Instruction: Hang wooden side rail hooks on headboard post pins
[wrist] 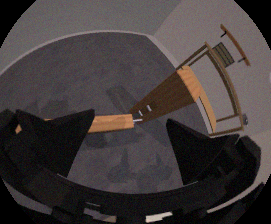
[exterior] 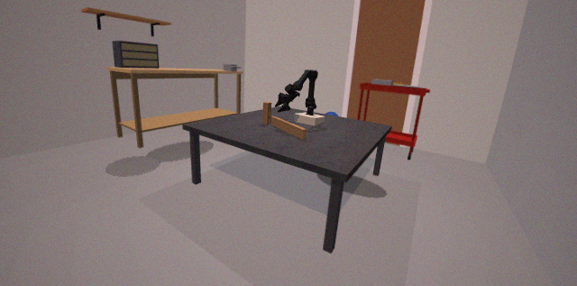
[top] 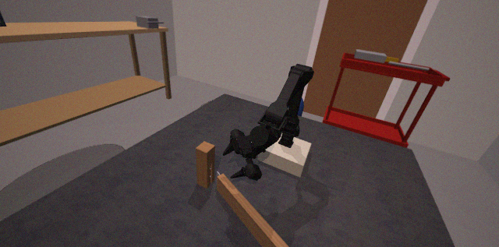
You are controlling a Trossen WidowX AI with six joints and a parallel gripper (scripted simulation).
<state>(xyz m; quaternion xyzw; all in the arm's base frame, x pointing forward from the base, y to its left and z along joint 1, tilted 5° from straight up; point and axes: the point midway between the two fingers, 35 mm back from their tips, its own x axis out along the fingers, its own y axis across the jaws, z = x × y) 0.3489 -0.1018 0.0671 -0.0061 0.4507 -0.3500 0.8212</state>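
Now: gripper tip 9 cm to the left of the wooden headboard post and 5 cm above it.
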